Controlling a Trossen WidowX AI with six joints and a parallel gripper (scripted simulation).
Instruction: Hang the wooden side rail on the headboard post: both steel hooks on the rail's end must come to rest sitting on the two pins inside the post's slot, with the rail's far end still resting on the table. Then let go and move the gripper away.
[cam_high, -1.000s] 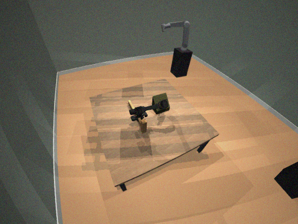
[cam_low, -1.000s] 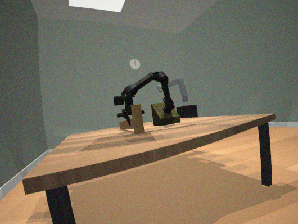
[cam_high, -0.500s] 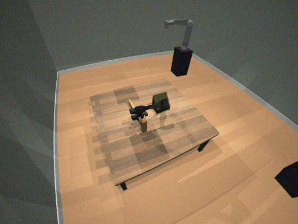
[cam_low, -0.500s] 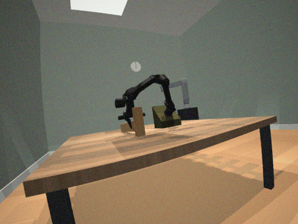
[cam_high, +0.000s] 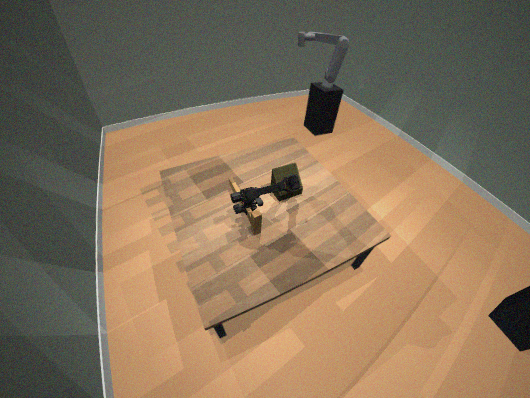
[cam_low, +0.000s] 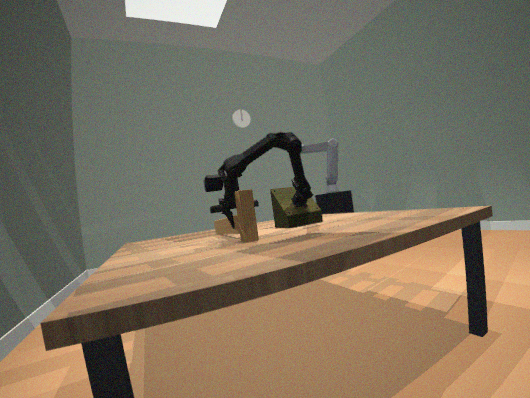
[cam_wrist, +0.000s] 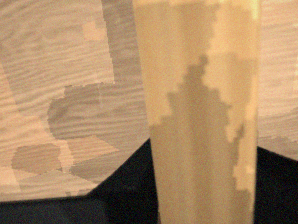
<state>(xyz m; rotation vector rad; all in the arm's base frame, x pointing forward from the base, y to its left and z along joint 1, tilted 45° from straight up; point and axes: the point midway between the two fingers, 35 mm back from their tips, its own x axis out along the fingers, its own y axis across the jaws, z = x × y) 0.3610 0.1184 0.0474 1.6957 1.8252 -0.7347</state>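
The headboard post lies 12 cm to the left of my gripper tip and 4 cm above it.
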